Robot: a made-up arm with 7 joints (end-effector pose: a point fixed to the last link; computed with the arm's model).
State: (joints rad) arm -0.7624 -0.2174 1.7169 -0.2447 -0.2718 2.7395 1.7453
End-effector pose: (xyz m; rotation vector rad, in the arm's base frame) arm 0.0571 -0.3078 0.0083 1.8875 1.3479 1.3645
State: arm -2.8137 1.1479 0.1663 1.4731 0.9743 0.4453 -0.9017
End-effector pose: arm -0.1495 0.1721 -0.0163 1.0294 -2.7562 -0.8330
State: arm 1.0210 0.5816 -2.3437 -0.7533 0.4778 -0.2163 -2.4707
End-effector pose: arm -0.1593 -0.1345 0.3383 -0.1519 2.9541 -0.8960
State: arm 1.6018 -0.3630 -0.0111 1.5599 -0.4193 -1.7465 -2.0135
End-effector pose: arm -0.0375 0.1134 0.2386 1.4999 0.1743 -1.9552
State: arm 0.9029 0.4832 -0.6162 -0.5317 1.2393 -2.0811 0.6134
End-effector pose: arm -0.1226 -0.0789 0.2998 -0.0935 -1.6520 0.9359
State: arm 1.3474 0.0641 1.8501 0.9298 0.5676 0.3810 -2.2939
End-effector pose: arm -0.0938 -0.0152 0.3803 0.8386 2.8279 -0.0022
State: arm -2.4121 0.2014 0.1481 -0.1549 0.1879 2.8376 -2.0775
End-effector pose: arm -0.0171 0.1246 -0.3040 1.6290 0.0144 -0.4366
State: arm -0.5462 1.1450 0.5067 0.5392 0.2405 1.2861 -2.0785
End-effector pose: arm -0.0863 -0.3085 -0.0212 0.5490 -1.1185 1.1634
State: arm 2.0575 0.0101 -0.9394 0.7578 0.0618 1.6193 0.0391
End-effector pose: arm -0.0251 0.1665 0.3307 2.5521 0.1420 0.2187
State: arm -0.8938 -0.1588 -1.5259 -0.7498 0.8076 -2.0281 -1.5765
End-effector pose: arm -0.0556 -0.3623 -0.0326 1.7189 -2.4359 -0.1232
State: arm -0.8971 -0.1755 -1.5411 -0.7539 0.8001 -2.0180 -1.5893
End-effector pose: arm -0.0525 -0.3626 -0.0341 1.7074 -2.4258 -0.1464
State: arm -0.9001 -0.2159 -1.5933 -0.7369 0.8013 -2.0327 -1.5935
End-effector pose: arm -0.0455 -0.3604 -0.0336 1.7010 -2.3863 -0.1596
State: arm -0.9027 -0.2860 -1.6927 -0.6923 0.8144 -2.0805 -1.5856
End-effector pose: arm -0.0331 -0.3545 -0.0311 1.7034 -2.3080 -0.1570
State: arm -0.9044 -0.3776 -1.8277 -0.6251 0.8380 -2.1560 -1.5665
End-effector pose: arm -0.0167 -0.3446 -0.0281 1.7174 -2.1976 -0.1373
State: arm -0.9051 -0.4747 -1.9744 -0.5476 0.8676 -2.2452 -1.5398
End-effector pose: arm 0.0004 -0.3320 -0.0263 1.7417 -2.0727 -0.1063
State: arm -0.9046 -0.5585 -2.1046 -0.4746 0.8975 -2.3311 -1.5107
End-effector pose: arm 0.0145 -0.3193 -0.0259 1.7712 -1.9579 -0.0725
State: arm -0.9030 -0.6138 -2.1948 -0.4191 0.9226 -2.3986 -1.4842
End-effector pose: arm 0.0230 -0.3097 -0.0260 1.7990 -1.8757 -0.0435
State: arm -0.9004 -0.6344 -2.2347 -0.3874 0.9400 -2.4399 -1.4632
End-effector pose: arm 0.0256 -0.3050 -0.0251 1.8201 -1.8374 -0.0224
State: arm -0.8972 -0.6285 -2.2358 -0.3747 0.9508 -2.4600 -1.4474
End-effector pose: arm 0.0241 -0.3043 -0.0231 1.8346 -1.8342 -0.0070
